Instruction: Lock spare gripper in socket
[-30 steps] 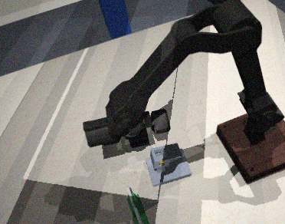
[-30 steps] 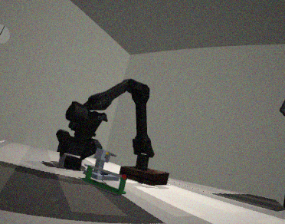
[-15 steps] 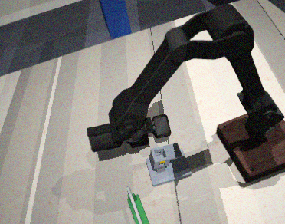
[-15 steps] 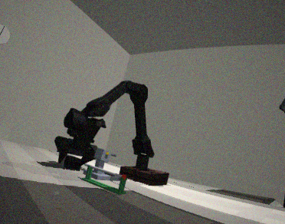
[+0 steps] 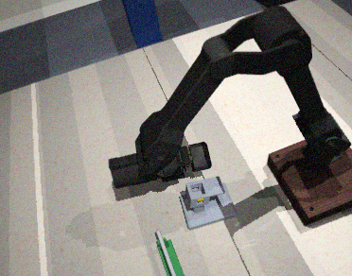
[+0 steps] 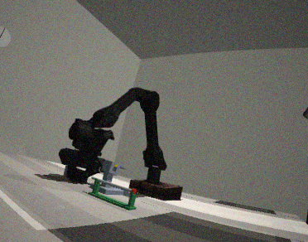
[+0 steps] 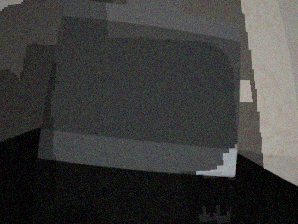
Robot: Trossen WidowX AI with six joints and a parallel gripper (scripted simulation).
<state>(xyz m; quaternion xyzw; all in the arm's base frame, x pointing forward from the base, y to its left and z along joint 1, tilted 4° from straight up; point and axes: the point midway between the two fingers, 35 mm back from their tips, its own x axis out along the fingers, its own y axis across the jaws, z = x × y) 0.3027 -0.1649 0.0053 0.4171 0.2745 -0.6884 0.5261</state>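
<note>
My gripper tip is 20 mm past the grey mount, 140 mm to the right of it and 40 mm below it. From my gripper tip the other things lie so: spare gripper (10 mm to the right, 20 mm above); then green rack (110 mm ahead, 240 mm to the left, 20 mm above).
</note>
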